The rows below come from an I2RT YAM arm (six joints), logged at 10 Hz.
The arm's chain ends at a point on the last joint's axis. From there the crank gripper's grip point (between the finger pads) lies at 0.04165 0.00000 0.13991 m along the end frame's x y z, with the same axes.
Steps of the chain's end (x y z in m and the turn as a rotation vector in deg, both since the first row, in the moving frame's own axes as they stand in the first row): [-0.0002, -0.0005, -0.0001, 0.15, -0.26, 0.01]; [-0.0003, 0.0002, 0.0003, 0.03, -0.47, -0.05]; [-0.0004, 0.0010, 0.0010, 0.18, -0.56, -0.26]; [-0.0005, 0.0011, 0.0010, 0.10, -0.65, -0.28]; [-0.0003, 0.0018, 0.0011, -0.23, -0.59, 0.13]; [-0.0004, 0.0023, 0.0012, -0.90, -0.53, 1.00]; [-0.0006, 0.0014, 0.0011, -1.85, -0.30, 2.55]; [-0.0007, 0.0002, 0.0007, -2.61, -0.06, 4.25]
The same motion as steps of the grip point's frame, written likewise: [-0.0008, -0.0009, 0.0001, 0.15, -0.26, 0.01]; [-0.0014, 0.0001, 0.0006, 0.03, -0.47, -0.05]; [-0.0018, 0.0004, 0.0014, 0.18, -0.56, -0.26]; [-0.0021, 0.0007, 0.0015, 0.10, -0.65, -0.28]; [-0.0017, 0.0025, 0.0015, -0.23, -0.59, 0.13]; [-0.0017, 0.0052, 0.0016, -0.90, -0.53, 1.00]; [-0.0015, 0.0078, 0.0012, -1.85, -0.30, 2.55]; [-0.0012, 0.0096, 0.0005, -2.61, -0.06, 4.25]
